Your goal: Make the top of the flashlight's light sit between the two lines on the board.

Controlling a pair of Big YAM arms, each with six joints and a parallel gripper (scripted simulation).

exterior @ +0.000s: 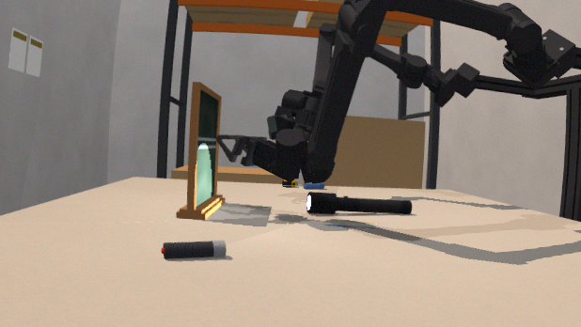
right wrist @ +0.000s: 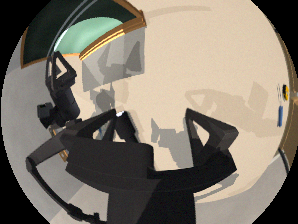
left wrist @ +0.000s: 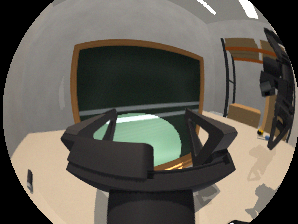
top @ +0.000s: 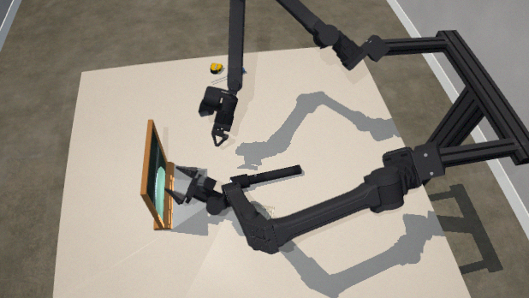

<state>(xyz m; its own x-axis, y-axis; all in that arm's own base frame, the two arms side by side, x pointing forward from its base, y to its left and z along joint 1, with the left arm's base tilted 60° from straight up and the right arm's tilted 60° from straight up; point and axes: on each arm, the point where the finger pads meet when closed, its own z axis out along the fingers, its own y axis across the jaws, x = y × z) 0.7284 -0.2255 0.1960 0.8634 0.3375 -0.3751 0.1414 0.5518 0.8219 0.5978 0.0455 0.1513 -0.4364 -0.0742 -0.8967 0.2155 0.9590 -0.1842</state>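
The wood-framed board is 6 cm ahead of my left hand, 3 cm to the right of it and 3 cm below it. From my left hand the other things lie so: blue-edged card 30 cm behind, 19 cm below, 10 cm to the left; yellow tape measure 73 cm to the right, 22 cm behind, 17 cm below; blue-handled screwdriver 67 cm to the right, 27 cm behind, 17 cm below.
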